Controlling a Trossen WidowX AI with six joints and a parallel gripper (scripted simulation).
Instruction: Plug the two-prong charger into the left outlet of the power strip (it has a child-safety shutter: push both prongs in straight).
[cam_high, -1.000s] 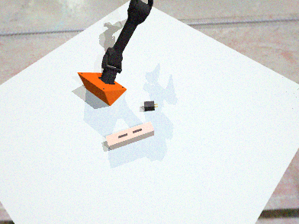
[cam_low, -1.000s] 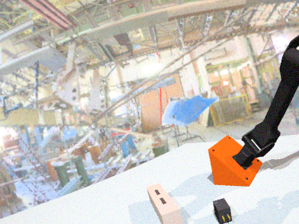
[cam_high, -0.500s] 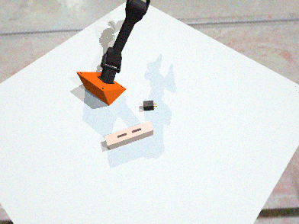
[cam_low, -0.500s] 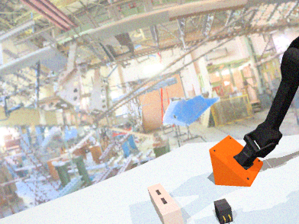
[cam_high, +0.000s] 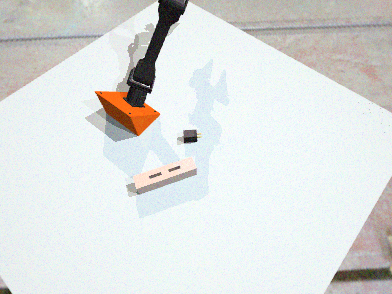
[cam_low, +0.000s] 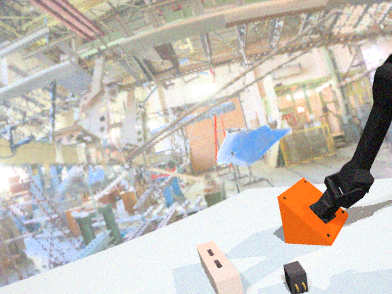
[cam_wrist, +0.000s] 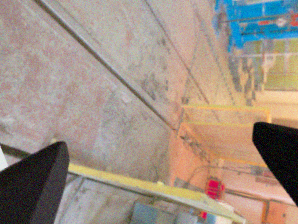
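My gripper tip is 550 mm to the left of the two-prong charger, 450 mm short of it and 220 mm above it.
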